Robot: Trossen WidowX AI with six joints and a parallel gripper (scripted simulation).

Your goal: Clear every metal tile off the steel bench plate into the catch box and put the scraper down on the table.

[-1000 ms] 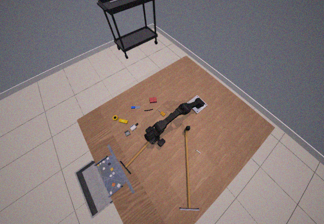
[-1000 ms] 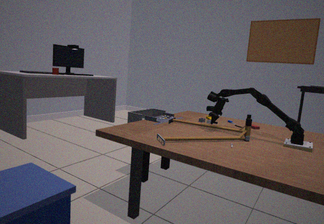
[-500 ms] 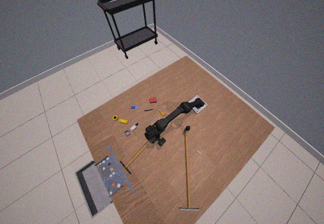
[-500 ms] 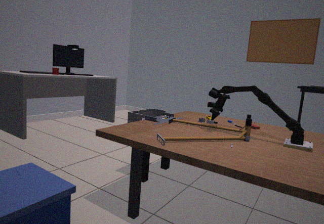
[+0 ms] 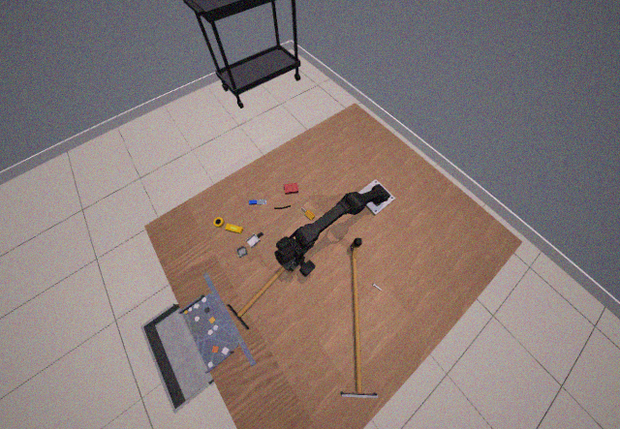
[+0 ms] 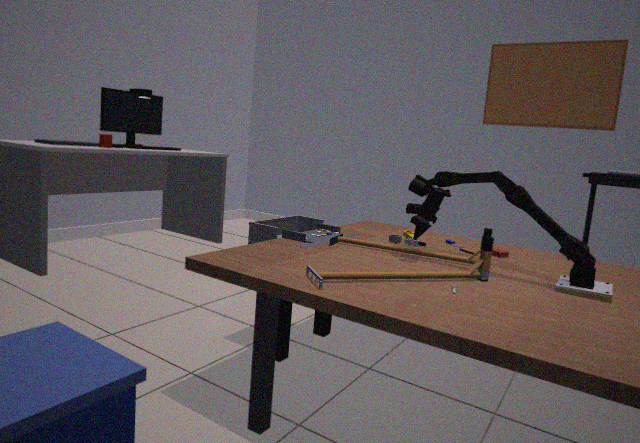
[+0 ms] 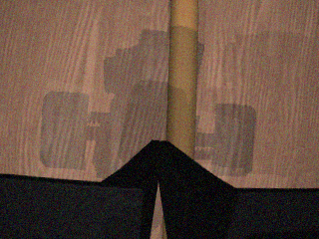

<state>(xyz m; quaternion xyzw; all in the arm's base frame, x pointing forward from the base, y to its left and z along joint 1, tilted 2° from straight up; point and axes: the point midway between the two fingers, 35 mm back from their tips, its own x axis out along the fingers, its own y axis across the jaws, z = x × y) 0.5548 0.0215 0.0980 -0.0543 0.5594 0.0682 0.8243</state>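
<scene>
Now: the long scraper 30 mm ahead of my gripper tip, 10 mm to the right of it and 10 mm below it. Also, from my gripper tip: scoop: 80 mm ahead, 220 mm to the right, 60 mm below; grey box: 170 mm ahead, 200 mm to the right, 60 mm below; yellow ribbed bit: 220 mm behind, 170 mm to the right, 50 mm below.
</scene>
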